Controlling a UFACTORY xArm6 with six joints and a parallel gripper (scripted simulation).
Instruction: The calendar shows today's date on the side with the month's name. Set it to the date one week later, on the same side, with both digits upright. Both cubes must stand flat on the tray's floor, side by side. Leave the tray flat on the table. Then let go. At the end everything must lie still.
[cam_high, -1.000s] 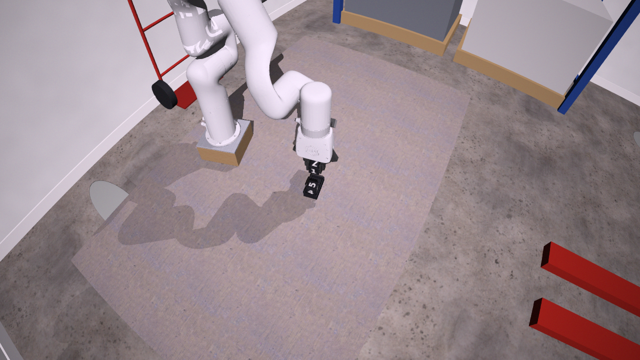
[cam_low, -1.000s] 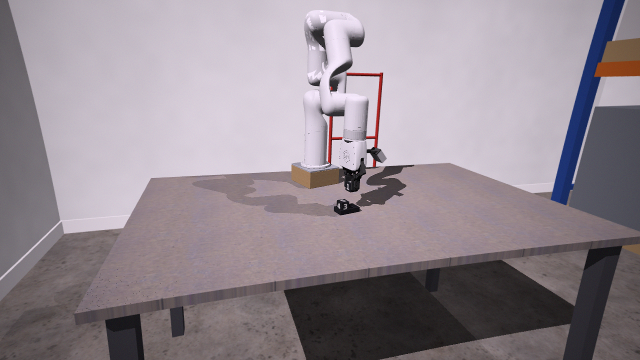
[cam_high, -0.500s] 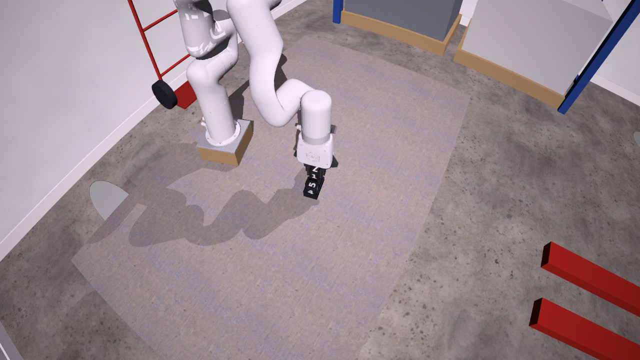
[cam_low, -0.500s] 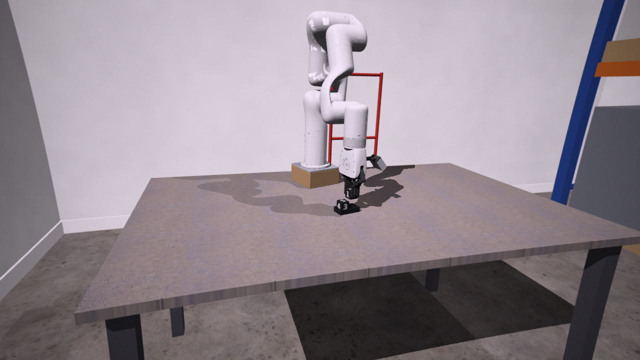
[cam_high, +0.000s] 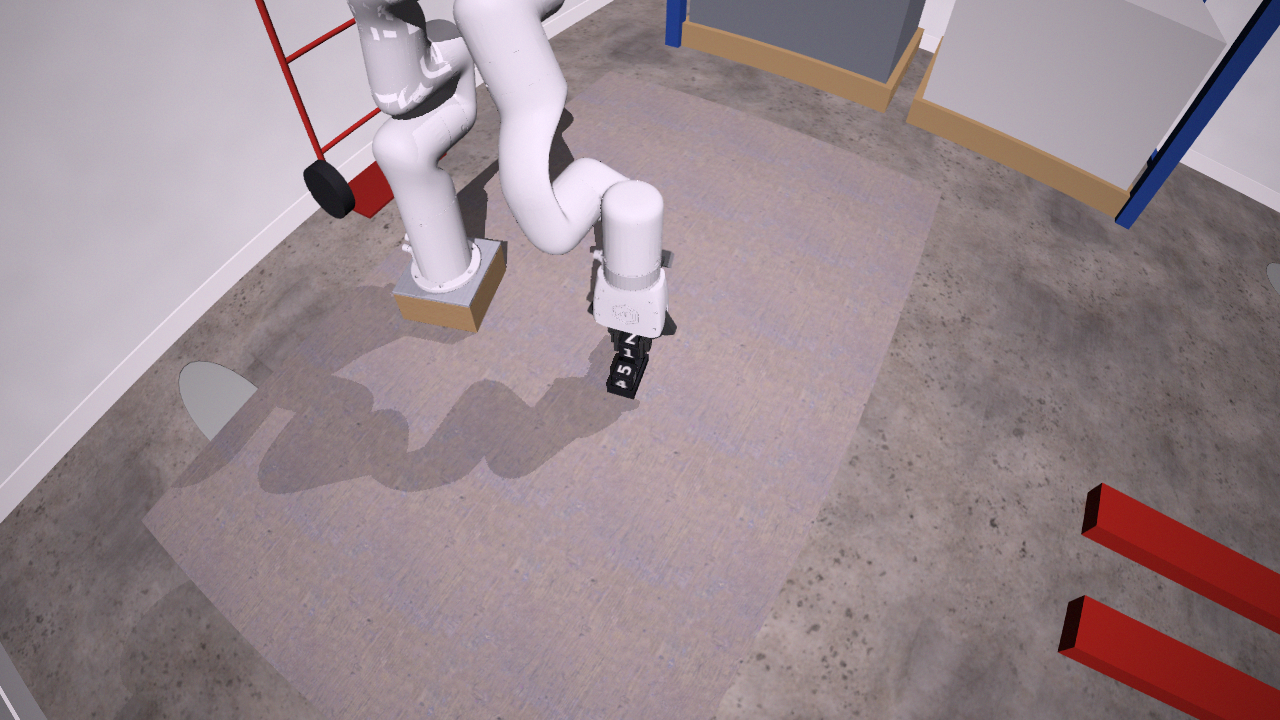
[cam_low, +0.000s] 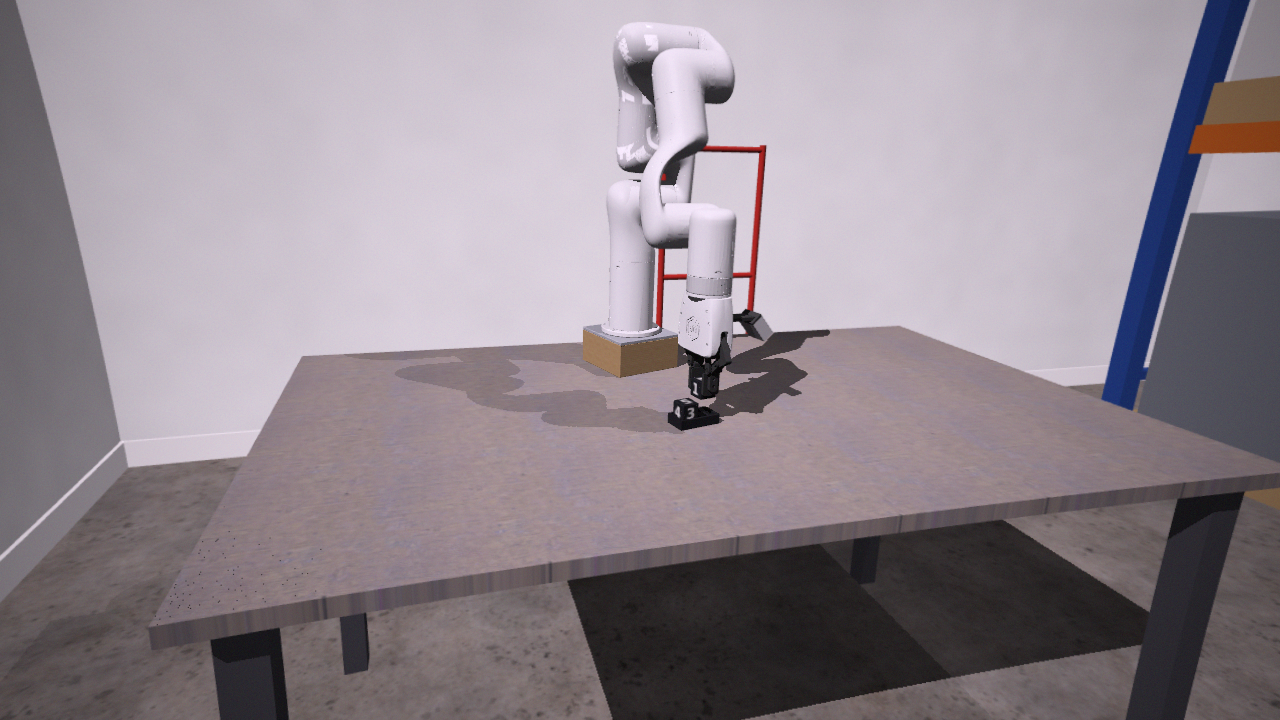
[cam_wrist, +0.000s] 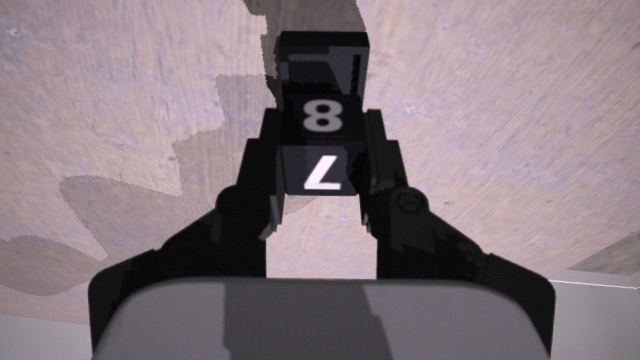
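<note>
The black tray lies 70 mm below my hand and 20 mm to the right of it.
</note>
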